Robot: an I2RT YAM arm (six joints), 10 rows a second.
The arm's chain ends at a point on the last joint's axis. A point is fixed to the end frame.
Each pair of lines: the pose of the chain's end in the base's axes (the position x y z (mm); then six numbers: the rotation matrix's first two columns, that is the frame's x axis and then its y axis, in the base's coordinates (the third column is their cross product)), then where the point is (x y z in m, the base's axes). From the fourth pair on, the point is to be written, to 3 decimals.
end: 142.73, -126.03, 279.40, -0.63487, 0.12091, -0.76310, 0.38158, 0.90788, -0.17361
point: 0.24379 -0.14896 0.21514
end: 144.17, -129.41, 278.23, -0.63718, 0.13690, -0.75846, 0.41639, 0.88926, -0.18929
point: 0.24355 -0.15727 0.21331
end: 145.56, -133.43, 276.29, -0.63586, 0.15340, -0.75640, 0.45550, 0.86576, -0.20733
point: 0.24307 -0.16694 0.21119
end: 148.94, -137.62, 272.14, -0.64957, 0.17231, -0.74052, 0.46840, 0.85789, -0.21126
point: 0.244 -0.173 0.205
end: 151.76, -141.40, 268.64, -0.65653, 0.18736, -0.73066, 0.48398, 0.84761, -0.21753
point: 0.245 -0.178 0.200
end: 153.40, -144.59, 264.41, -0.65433, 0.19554, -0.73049, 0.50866, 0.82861, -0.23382
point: 0.245 -0.186 0.196
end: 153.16, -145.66, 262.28, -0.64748, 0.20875, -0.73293, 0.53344, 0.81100, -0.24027
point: 0.244 -0.190 0.194
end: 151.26, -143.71, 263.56, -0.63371, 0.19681, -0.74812, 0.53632, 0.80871, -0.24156
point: 0.243 -0.189 0.198
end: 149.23, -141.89, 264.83, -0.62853, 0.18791, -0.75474, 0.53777, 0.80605, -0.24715
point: 0.242 -0.188 0.200
